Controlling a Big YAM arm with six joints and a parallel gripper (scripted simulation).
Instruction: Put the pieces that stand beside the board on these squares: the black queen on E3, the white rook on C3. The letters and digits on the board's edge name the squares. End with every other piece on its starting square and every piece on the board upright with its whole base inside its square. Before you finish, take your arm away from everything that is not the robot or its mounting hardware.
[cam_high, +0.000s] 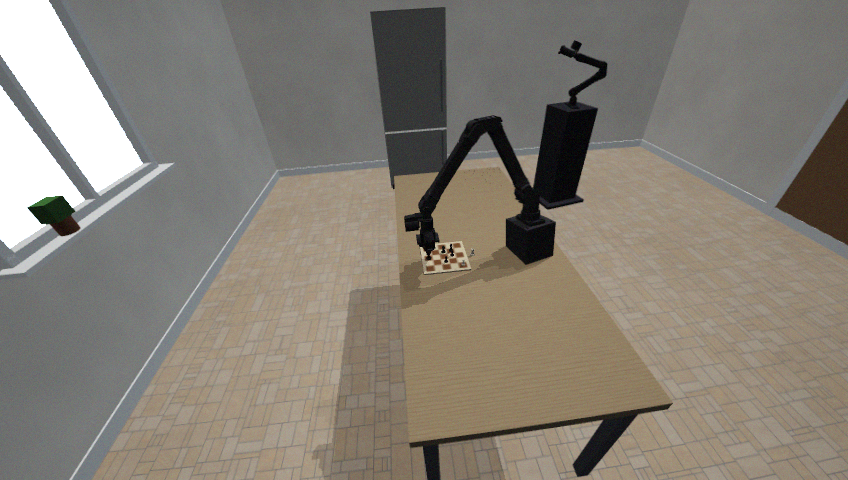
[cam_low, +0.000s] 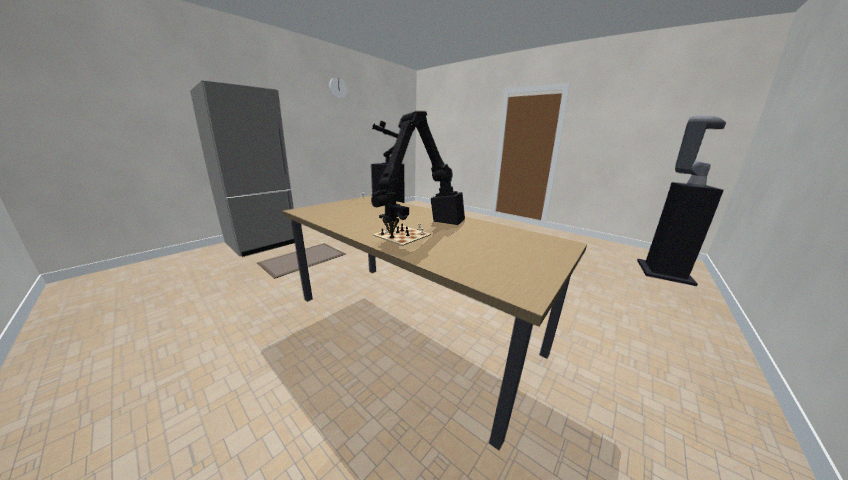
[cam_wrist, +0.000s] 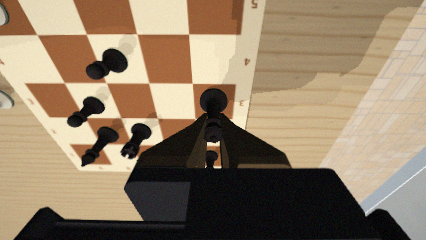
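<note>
My hand is 10 mm to the right of the black queen. The rest, counted from my hand: chessboard 70 mm behind, 30 mm below, 20 mm to the left.
</note>
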